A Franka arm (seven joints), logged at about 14 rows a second.
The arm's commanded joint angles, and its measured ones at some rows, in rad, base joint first. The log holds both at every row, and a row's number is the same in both.
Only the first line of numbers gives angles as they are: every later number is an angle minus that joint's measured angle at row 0.
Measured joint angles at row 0: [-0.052 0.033 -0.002 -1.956 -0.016 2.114 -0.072]
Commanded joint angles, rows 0 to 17: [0.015 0.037 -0.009 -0.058 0.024 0.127 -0.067]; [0.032 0.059 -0.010 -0.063 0.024 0.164 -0.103]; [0.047 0.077 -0.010 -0.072 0.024 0.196 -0.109]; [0.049 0.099 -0.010 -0.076 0.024 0.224 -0.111]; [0.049 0.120 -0.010 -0.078 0.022 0.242 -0.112]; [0.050 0.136 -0.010 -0.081 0.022 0.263 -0.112]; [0.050 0.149 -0.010 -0.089 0.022 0.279 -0.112]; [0.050 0.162 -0.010 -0.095 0.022 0.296 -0.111]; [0.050 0.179 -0.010 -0.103 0.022 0.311 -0.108]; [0.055 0.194 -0.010 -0.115 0.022 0.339 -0.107]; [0.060 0.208 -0.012 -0.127 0.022 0.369 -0.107]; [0.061 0.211 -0.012 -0.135 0.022 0.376 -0.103]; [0.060 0.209 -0.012 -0.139 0.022 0.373 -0.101]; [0.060 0.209 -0.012 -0.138 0.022 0.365 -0.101]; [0.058 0.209 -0.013 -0.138 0.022 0.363 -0.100]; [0.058 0.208 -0.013 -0.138 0.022 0.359 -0.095]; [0.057 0.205 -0.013 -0.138 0.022 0.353 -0.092]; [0.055 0.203 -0.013 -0.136 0.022 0.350 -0.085]
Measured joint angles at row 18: [0.046 0.222 -0.004 -0.120 0.000 0.347 -0.086]
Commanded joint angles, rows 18 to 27: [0.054 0.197 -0.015 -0.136 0.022 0.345 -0.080]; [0.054 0.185 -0.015 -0.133 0.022 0.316 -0.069]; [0.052 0.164 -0.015 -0.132 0.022 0.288 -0.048]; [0.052 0.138 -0.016 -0.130 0.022 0.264 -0.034]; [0.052 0.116 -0.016 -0.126 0.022 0.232 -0.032]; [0.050 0.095 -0.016 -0.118 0.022 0.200 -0.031]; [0.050 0.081 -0.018 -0.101 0.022 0.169 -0.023]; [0.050 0.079 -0.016 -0.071 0.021 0.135 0.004]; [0.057 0.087 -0.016 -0.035 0.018 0.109 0.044]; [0.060 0.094 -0.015 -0.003 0.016 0.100 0.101]
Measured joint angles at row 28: [0.046 0.083 -0.013 -0.066 0.000 0.150 0.026]
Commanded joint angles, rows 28 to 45: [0.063 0.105 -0.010 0.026 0.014 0.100 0.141]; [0.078 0.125 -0.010 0.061 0.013 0.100 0.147]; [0.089 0.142 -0.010 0.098 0.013 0.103 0.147]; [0.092 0.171 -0.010 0.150 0.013 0.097 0.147]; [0.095 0.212 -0.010 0.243 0.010 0.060 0.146]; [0.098 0.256 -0.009 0.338 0.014 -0.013 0.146]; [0.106 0.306 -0.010 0.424 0.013 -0.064 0.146]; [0.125 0.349 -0.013 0.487 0.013 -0.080 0.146]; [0.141 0.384 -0.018 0.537 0.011 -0.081 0.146]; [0.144 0.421 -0.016 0.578 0.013 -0.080 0.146]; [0.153 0.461 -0.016 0.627 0.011 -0.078 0.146]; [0.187 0.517 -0.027 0.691 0.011 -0.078 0.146]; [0.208 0.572 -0.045 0.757 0.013 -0.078 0.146]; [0.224 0.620 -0.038 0.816 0.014 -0.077 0.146]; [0.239 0.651 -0.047 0.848 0.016 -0.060 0.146]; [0.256 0.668 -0.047 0.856 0.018 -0.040 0.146]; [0.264 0.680 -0.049 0.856 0.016 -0.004 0.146]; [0.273 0.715 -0.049 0.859 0.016 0.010 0.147]
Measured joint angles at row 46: [0.249 0.644 -0.029 0.792 0.000 -0.011 0.138]
